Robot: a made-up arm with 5 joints.
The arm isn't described. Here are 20 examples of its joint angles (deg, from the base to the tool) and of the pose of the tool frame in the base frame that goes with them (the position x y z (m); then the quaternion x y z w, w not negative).
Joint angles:
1: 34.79 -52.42 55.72 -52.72 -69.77
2: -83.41 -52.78 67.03 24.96 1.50
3: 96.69 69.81 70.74 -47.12 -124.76
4: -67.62 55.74 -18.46 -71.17 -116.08
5: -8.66 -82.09 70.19 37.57 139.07
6: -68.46 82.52 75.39 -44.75 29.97
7: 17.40 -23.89 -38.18 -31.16 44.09
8: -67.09 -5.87 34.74 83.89 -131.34
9: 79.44 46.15 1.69 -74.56 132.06
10: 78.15 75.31 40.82 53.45 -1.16
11: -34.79 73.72 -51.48 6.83 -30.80
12: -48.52 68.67 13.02 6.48 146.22
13: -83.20 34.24 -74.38 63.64 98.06
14: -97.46 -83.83 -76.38 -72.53 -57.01
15: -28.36 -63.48 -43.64 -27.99 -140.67
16: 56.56 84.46 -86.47 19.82 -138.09
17: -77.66 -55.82 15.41 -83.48 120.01
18: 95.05 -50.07 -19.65 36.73 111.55
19: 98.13 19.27 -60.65 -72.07 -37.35
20: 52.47 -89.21 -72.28 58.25 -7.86
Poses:
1: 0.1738 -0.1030 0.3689 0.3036 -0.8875 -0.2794 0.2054
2: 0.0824 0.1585 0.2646 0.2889 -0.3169 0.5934 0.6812
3: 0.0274 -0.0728 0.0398 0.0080 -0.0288 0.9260 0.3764
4: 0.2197 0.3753 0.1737 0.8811 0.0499 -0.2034 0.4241
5: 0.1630 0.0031 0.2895 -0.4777 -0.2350 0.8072 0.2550
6: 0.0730 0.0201 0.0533 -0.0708 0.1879 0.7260 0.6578
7: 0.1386 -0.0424 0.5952 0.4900 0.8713 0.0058 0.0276
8: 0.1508 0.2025 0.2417 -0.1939 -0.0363 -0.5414 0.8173
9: 0.1057 -0.3750 0.1683 -0.8248 0.2111 0.2210 0.4758
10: 0.0564 -0.0987 0.0133 0.3860 0.5104 -0.5046 0.5795
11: 0.4261 0.2443 0.1140 0.2849 -0.4194 0.0090 0.8619
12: 0.2322 0.1850 -0.0191 0.0118 0.0108 -0.9944 0.1041
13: 0.1073 0.3625 0.4271 -0.0576 -0.5453 0.8362 0.0112
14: 0.1074 -0.3307 0.2792 -0.3132 0.0630 0.3059 0.8969
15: -0.1083 -0.1013 0.5299 -0.9212 0.0659 -0.3237 0.2058
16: 0.2927 -0.3930 0.1700 -0.3954 0.4367 0.7987 0.1225
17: 0.0730 0.0395 0.5007 -0.3237 -0.9001 -0.2890 0.0377
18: 0.0324 -0.0405 0.5515 -0.8599 0.1813 0.0570 0.4738
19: -0.0014 -0.2609 0.5236 0.4746 0.8564 -0.1899 0.0724
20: -0.1582 0.2481 0.3441 0.3545 0.9279 -0.0603 0.0982
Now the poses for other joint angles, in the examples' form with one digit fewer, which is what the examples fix.
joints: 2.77 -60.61 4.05 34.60 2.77
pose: 0.111 -0.017 0.503 -0.020 -0.829 -0.014 0.559
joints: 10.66 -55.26 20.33 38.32 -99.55
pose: 0.176 -0.038 0.445 0.492 -0.478 -0.607 0.402
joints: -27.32 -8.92 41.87 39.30 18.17
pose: 0.272 0.099 0.229 0.016 -0.153 0.360 0.920
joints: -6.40 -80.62 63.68 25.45 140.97
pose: 0.164 -0.001 0.324 -0.596 -0.267 0.722 0.230
